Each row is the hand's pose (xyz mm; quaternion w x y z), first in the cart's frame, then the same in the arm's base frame.
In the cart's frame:
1: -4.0 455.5 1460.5 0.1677 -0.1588 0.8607 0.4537
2: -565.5 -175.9 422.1 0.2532 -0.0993 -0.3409 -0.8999
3: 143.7 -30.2 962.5 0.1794 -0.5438 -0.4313 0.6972
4: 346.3 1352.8 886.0 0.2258 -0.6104 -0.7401 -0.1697
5: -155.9 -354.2 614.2 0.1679 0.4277 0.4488 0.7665
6: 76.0 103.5 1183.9 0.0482 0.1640 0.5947 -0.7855
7: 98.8 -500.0 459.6 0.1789 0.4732 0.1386 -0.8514
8: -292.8 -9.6 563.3 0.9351 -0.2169 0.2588 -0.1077
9: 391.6 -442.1 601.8 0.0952 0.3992 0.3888 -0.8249
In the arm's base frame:
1: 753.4 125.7 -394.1 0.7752 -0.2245 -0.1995 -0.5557
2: 253.3 -940.3 242.9 0.5971 -0.6757 0.3877 -0.1912
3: 150.7 -245.3 -325.2 0.4415 0.6298 -0.2820 0.5735
4: 554.5 865.1 425.4 0.9394 -0.0777 -0.0729 0.3259
5: 11.3 -756.3 -136.7 0.6544 -0.7452 -0.1278 0.0105
6: 385.1 -140.9 -400.3 0.3941 0.7737 -0.4701 0.1585
7: -316.5 -731.7 -180.9 0.0330 0.6127 -0.5566 0.5601
8: 221.2 -609.3 136.1 0.1002 0.0738 0.8846 0.4494
9: -407.8 -465.5 -354.4 0.2610 0.6885 -0.5224 0.4301

